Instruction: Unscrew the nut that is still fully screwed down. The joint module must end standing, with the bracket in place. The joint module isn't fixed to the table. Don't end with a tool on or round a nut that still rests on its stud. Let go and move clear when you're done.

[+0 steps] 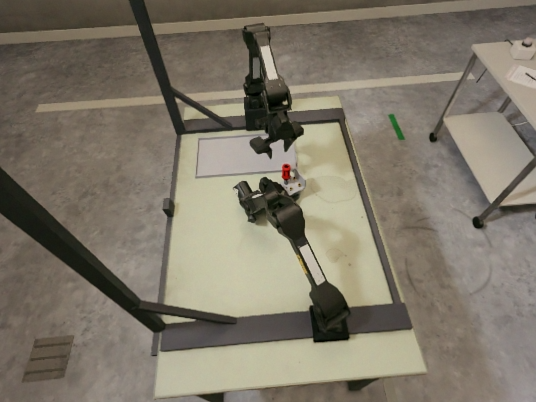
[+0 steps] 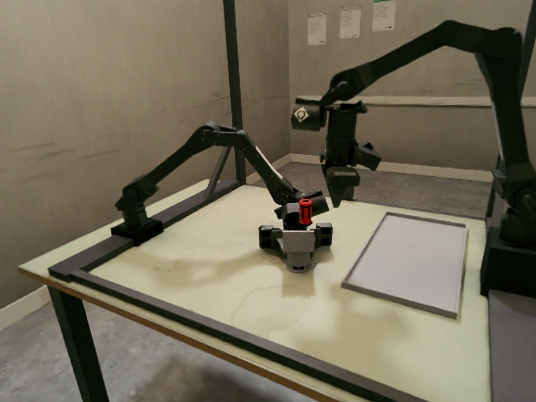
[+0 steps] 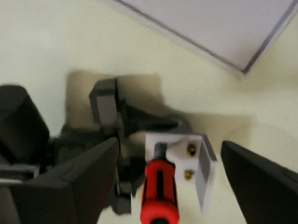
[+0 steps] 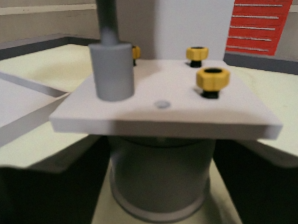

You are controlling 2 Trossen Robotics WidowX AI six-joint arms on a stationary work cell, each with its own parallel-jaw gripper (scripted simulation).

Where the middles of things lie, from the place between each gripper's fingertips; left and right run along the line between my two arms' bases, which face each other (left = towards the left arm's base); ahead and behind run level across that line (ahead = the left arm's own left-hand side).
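The pale bracket (image 4: 163, 76) has my left hand 12 cm above it, 8 cm to the left of it and 4 cm short of it. There is a shallow grey tray (image 2: 418, 260) too, and counted from my left hand it lies 18 cm to the left, 9 cm behind and 19 cm below.
As for the same pale bracket and my right hand, the hand is 4 cm below the bracket, 3 cm short of it and 1 cm to the right of it. The shallow grey tray, counted from my right hand, is 27 cm to the left, 10 cm behind and 3 cm below.
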